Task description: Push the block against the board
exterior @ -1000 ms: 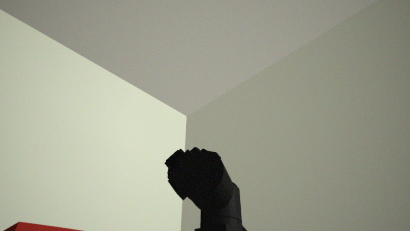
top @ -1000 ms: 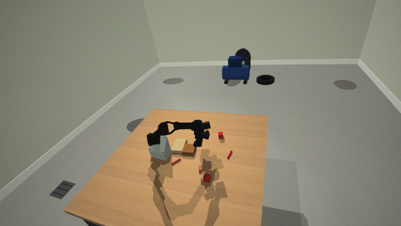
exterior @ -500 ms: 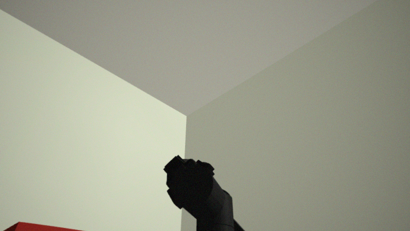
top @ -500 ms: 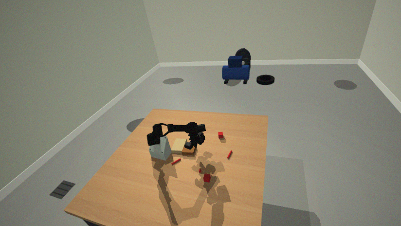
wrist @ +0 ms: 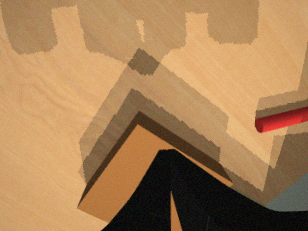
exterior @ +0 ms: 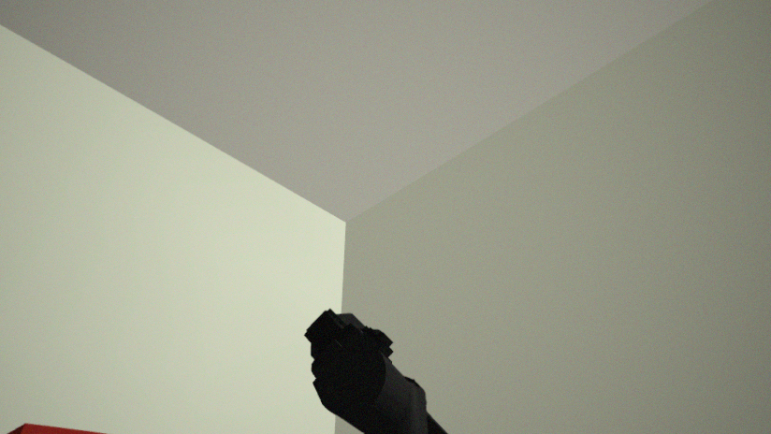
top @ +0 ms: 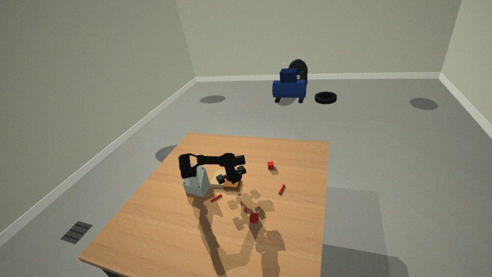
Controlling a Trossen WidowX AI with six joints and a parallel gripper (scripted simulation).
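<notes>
Right now my gripper tip is 4 cm past the brown square block, 5 cm to the right of it and 5 cm above it. Round my gripper tip: tiny red piece (11 cm ahead, 14 cm to the right, 6 cm below); pale board (14 cm behind, 8 cm to the left, 5 cm below).
</notes>
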